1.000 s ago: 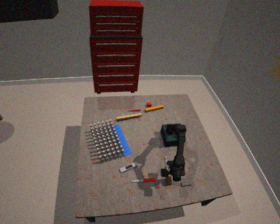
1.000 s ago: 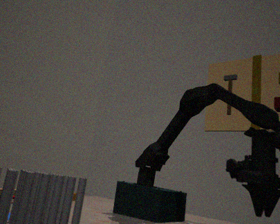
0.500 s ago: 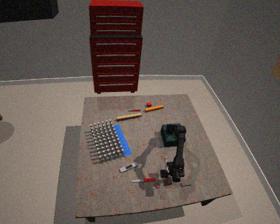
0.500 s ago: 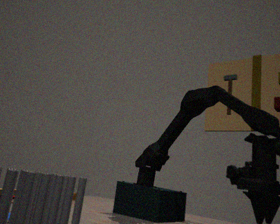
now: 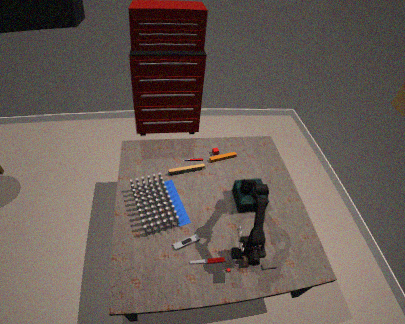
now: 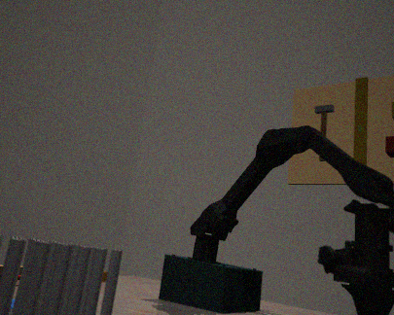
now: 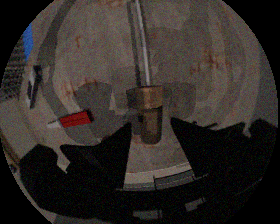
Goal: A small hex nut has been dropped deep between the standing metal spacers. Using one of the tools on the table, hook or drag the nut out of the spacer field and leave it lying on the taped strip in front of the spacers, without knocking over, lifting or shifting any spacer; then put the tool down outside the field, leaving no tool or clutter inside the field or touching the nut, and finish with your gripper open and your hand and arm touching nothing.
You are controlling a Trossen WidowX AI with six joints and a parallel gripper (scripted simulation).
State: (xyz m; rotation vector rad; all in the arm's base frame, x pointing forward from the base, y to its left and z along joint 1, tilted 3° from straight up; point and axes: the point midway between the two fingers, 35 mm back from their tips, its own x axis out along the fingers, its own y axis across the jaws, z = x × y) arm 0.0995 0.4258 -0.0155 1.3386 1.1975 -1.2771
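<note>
The hook tool lies 10 mm behind my gripper tip, 110 mm to the right of it and 20 mm below it. Round my gripper tip: blue taped strip (350 mm ahead, 460 mm to the right, 30 mm below); red bit (100 mm ahead, 40 mm to the left, 30 mm below); orange block (50 mm behind, 830 mm to the right, 20 mm below).
</note>
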